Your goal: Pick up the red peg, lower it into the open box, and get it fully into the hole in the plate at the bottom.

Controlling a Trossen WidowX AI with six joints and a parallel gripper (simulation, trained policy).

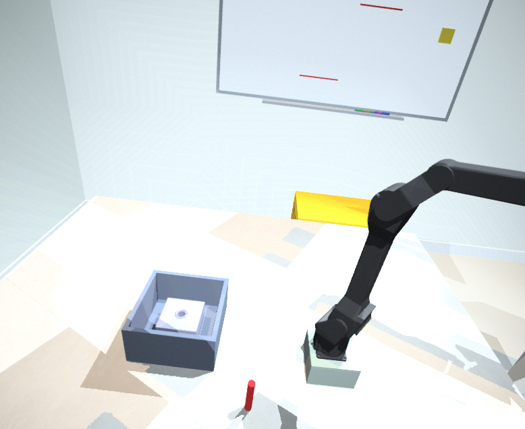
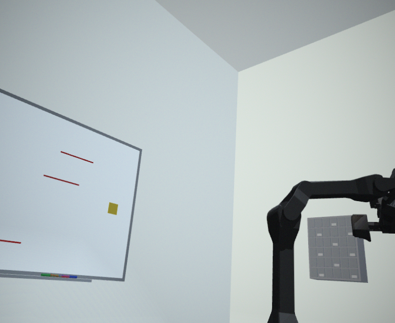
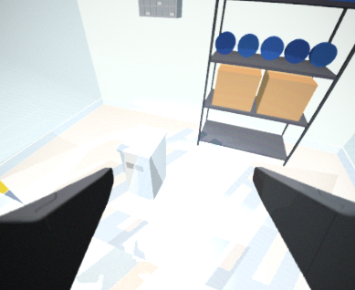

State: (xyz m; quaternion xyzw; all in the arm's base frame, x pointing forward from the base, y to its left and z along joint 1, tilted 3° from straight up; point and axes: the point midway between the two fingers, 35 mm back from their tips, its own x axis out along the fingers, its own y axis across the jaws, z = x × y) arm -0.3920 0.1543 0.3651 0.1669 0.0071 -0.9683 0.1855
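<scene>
Now: the red peg 58 cm ahead of my gripper tip, 1 cm to the right of it and 39 cm below it. Also, from my gripper tip: blue box: 76 cm ahead, 17 cm to the right, 40 cm below.
</scene>
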